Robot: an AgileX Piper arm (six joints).
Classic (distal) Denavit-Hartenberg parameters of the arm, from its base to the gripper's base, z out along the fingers. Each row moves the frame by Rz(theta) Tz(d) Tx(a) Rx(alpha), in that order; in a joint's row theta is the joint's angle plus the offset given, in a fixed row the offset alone. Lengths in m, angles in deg.
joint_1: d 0.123, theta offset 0, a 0, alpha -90
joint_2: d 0, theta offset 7.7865, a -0.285, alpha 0
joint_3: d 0, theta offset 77.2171, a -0.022, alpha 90
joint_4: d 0.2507, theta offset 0, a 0, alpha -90
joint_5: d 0, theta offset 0, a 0, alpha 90
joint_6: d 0.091, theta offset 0, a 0, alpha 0
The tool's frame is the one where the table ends.
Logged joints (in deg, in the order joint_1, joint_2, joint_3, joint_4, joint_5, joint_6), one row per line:
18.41 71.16 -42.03 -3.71 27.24 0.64
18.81 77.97 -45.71 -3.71 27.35 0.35
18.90 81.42 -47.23 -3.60 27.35 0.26
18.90 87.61 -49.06 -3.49 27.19 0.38
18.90 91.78 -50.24 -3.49 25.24 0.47
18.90 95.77 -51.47 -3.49 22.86 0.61
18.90 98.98 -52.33 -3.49 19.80 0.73
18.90 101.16 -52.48 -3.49 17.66 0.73
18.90 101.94 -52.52 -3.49 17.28 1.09
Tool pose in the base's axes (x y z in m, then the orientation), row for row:
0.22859 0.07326 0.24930 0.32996 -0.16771 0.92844 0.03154
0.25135 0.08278 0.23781 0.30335 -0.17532 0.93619 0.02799
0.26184 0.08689 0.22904 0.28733 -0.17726 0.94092 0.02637
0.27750 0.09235 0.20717 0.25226 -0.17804 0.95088 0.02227
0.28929 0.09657 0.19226 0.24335 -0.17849 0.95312 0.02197
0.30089 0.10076 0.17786 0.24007 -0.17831 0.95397 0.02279
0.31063 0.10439 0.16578 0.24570 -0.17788 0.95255 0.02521
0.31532 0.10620 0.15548 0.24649 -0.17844 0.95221 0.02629
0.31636 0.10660 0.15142 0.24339 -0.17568 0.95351 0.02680
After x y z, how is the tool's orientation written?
As a quaternion, w x y z.
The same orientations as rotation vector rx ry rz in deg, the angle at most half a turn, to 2 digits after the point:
-25.13 139.14 4.73
-26.62 142.15 4.25
-27.13 144.01 4.04
-27.74 148.16 3.47
-27.94 149.20 3.44
-27.96 149.59 3.57
-27.81 148.93 3.94
-27.89 148.81 4.11
-27.50 149.26 4.20

